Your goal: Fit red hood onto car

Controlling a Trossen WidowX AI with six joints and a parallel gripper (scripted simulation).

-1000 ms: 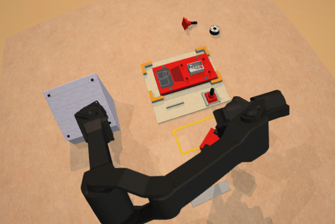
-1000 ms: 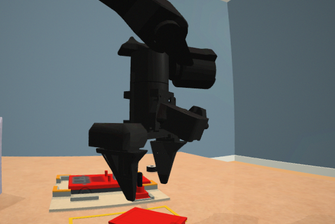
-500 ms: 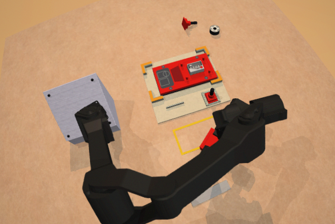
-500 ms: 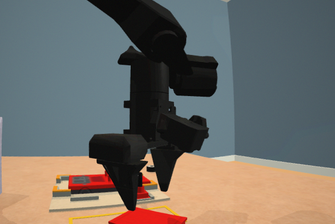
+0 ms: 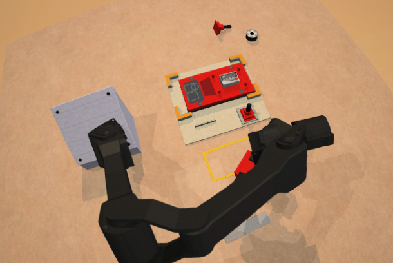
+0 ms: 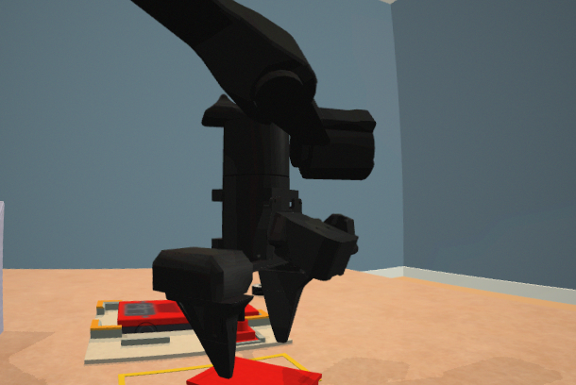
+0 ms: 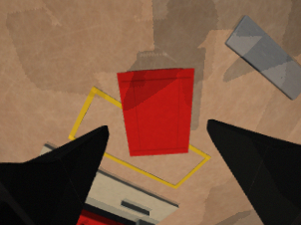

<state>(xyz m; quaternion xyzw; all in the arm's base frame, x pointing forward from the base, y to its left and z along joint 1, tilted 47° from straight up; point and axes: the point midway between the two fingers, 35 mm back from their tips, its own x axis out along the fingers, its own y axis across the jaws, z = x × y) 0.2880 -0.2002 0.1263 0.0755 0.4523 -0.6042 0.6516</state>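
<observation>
Now: gripper tip 3 cm above the red hood. Also, from my gripper tip: beige jig plate (26 cm to the left, 3 cm below, 2 cm ahead); then black wheel (40 cm to the left, 23 cm ahead, 4 cm below); then grey engine block (27 cm to the left, 6 cm ahead, 2 cm below).
</observation>
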